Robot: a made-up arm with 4 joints. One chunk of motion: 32 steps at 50 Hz.
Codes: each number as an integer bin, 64 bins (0 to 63) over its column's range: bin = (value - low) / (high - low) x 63, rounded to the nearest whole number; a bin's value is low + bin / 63 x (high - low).
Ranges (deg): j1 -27..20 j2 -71..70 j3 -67..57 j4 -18..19
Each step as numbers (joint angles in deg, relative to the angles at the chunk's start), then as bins.
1 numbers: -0.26 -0.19 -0.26 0.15
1 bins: 36 32 34 31
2 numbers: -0.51 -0.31 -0.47 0.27
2 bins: 36 32 34 31
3 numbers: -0.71 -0.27 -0.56 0.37
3 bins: 35 32 34 31
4 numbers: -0.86 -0.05 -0.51 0.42
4 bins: 35 32 34 31
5 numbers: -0.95 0.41 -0.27 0.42
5 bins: 35 32 34 31
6 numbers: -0.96 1.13 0.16 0.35
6 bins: 35 32 34 31
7 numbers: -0.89 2.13 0.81 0.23
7 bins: 35 33 34 31
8 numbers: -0.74 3.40 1.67 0.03
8 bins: 35 33 35 31
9 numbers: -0.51 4.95 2.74 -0.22
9 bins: 36 34 35 30
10 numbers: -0.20 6.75 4.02 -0.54
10 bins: 36 35 36 30
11 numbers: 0.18 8.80 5.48 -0.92
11 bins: 36 36 37 29
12 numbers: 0.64 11.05 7.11 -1.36
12 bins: 37 37 38 28
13 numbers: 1.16 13.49 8.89 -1.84
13 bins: 38 38 39 28
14 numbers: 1.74 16.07 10.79 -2.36
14 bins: 39 39 40 27
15 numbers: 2.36 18.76 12.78 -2.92
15 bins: 39 40 41 26
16 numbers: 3.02 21.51 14.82 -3.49
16 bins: 40 41 42 25
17 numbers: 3.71 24.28 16.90 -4.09
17 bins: 41 43 43 24
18 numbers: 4.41 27.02 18.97 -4.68
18 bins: 42 44 44 23
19 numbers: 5.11 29.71 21.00 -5.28
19 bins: 43 45 45 22
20 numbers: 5.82 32.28 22.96 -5.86
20 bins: 44 46 46 21
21 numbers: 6.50 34.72 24.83 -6.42
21 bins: 45 47 47 20
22 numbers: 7.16 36.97 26.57 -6.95
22 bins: 46 48 48 19
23 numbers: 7.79 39.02 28.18 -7.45
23 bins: 47 49 48 18
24 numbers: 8.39 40.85 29.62 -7.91
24 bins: 47 50 49 17
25 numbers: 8.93 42.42 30.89 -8.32
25 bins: 48 51 50 16
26 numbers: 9.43 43.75 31.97 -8.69
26 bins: 49 51 50 16
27 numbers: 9.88 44.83 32.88 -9.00
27 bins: 49 52 51 15
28 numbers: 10.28 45.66 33.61 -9.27
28 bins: 50 52 51 15
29 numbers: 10.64 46.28 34.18 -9.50
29 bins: 50 52 51 14
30 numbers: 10.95 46.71 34.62 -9.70
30 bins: 51 53 52 14
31 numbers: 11.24 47.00 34.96 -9.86
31 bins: 51 53 52 14
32 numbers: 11.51 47.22 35.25 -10.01
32 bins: 52 53 52 14
